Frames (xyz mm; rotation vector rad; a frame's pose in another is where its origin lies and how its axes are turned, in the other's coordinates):
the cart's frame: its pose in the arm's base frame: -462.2 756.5 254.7 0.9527 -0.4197 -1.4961
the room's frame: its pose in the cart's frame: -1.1 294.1 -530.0 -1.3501 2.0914 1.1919
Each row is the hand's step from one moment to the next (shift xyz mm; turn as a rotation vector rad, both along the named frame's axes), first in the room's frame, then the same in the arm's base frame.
Working: the room's frame: its pose in the arm's base frame: 129.5 846.9 159.4 0.4182 1.2305 0.7869

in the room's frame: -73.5 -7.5 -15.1 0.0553 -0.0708 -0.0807
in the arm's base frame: -21.0 -60.5 39.8 -0.0477 -0.0173 -0.1096
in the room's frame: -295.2 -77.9 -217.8 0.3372 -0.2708 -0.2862
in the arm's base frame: -218.2 -294.4 79.8 -0.1458 0.0281 -0.4969
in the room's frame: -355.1 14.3 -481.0 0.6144 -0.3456 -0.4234
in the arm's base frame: -502.3 -308.3 101.7 -0.2182 0.1628 -0.7759
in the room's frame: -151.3 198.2 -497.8 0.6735 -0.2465 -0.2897
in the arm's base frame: -549.2 -38.0 83.0 -0.1150 0.2891 -0.7081
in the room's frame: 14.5 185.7 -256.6 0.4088 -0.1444 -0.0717
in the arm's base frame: -297.2 104.1 36.7 0.0269 0.1918 -0.3945
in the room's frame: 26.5 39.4 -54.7 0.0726 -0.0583 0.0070
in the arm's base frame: -60.4 39.1 -8.1 0.0334 0.0145 -0.0860
